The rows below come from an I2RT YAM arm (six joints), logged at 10 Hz.
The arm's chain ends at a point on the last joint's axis. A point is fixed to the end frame.
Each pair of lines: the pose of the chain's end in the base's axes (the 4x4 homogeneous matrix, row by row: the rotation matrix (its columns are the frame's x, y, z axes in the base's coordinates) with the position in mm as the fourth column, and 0 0 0 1 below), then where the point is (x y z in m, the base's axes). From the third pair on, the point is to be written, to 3 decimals.
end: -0.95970 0.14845 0.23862 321.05; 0.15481 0.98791 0.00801 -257.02; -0.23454 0.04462 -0.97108 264.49; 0 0 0 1
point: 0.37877 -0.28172 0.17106
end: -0.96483 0.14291 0.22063 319.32; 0.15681 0.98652 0.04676 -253.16; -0.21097 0.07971 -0.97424 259.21; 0 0 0 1
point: 0.37546 -0.27386 0.16387
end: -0.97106 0.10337 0.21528 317.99; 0.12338 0.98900 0.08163 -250.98; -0.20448 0.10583 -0.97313 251.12; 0 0 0 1
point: 0.375 -0.267 0.155
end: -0.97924 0.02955 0.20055 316.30; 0.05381 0.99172 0.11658 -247.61; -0.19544 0.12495 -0.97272 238.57; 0 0 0 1
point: 0.373 -0.257 0.142
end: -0.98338 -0.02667 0.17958 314.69; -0.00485 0.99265 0.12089 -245.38; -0.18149 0.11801 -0.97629 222.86; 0 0 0 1
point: 0.371 -0.252 0.125
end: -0.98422 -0.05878 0.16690 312.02; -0.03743 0.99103 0.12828 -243.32; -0.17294 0.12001 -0.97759 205.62; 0 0 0 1
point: 0.367 -0.248 0.108
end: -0.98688 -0.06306 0.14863 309.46; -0.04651 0.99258 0.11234 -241.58; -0.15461 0.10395 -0.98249 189.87; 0 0 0 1
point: 0.363 -0.248 0.091
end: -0.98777 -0.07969 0.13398 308.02; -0.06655 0.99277 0.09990 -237.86; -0.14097 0.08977 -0.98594 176.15; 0 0 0 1
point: 0.360 -0.245 0.077
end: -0.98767 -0.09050 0.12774 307.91; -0.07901 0.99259 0.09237 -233.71; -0.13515 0.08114 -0.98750 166.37; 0 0 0 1
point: 0.360 -0.241 0.067
